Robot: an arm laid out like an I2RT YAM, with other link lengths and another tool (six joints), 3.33 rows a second.
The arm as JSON. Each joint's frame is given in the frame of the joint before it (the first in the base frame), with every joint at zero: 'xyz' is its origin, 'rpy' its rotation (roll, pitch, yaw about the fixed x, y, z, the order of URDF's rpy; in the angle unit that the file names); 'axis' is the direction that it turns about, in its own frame. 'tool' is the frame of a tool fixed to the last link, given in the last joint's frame.
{
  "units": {
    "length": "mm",
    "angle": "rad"
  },
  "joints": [
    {
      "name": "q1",
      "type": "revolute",
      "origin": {
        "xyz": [
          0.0,
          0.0,
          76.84
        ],
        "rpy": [
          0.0,
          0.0,
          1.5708
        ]
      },
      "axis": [
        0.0,
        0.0,
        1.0
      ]
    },
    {
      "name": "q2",
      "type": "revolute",
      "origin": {
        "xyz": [
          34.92,
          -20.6,
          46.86
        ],
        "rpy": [
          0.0,
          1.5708,
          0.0
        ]
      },
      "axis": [
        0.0,
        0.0,
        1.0
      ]
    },
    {
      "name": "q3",
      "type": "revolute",
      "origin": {
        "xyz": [
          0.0,
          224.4,
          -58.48
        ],
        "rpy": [
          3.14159,
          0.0,
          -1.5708
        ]
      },
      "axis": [
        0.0,
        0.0,
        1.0
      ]
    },
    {
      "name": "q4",
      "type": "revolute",
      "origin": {
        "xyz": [
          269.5,
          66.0,
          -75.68
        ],
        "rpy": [
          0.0,
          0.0,
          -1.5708
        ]
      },
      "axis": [
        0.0,
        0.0,
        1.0
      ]
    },
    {
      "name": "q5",
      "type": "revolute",
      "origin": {
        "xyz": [
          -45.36,
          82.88,
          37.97
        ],
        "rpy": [
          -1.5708,
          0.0,
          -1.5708
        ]
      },
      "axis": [
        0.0,
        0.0,
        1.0
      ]
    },
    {
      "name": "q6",
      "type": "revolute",
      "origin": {
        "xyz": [
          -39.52,
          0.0,
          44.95
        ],
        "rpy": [
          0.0,
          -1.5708,
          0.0
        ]
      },
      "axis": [
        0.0,
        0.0,
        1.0
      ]
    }
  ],
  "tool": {
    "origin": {
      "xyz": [
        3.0,
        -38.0,
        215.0
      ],
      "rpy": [
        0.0,
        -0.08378,
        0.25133
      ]
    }
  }
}
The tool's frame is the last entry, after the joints.
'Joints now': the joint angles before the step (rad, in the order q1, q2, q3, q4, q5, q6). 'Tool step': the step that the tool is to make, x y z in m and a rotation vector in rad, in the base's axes. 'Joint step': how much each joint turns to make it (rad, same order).
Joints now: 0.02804 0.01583 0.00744 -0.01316 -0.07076 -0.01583
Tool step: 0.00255 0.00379 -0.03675 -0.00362 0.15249 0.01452
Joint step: -0.00002 0.16289 0.08356 -0.07326 -0.01452 -0.00077
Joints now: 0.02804 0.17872 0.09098 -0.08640 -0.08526 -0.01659
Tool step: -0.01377 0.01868 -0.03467 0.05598 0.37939 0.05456
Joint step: -0.00078 0.39711 0.40512 -0.38071 -0.07478 0.04272
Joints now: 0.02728 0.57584 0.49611 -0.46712 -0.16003 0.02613
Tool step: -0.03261 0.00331 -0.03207 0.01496 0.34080 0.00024
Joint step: 0.00000 0.29984 0.31279 -0.35017 -0.01601 0.01832
